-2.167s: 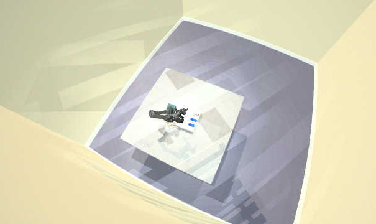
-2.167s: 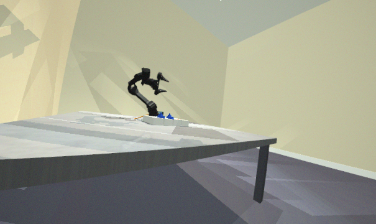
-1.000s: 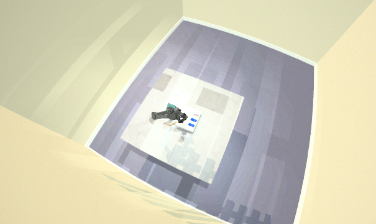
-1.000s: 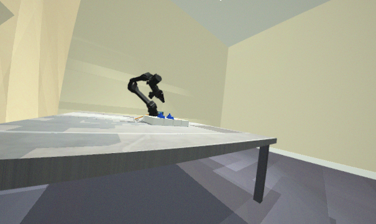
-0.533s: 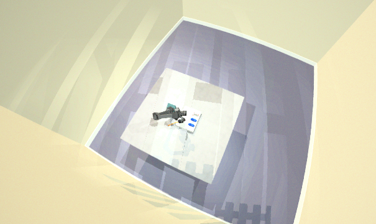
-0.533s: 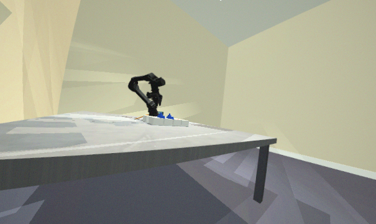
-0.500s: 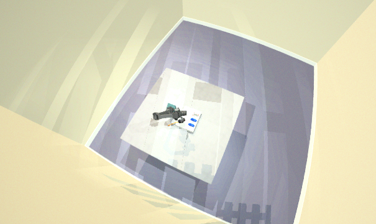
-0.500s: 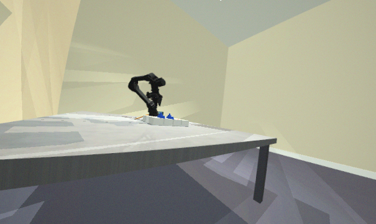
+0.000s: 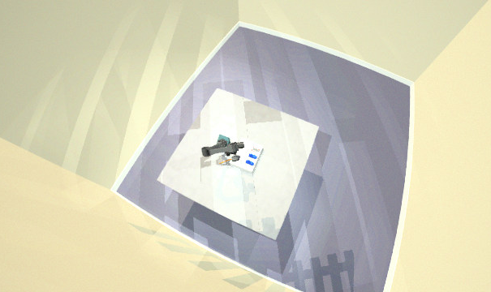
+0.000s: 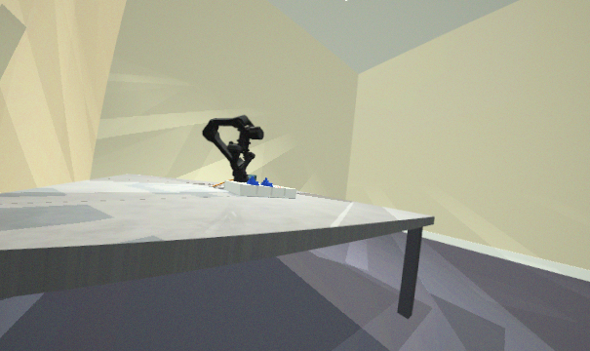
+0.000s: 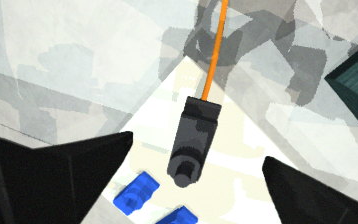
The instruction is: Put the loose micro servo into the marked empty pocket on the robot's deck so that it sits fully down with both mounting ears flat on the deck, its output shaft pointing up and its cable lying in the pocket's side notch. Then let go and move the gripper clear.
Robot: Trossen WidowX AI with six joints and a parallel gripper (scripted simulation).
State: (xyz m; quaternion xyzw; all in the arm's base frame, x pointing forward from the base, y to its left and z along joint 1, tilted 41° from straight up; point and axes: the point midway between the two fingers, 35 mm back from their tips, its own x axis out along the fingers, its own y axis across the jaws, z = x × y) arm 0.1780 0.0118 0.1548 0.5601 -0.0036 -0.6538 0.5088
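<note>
Right now my gripper tip is 3 cm short of the deck, 10 cm to the right of it and 10 cm above it.
</note>
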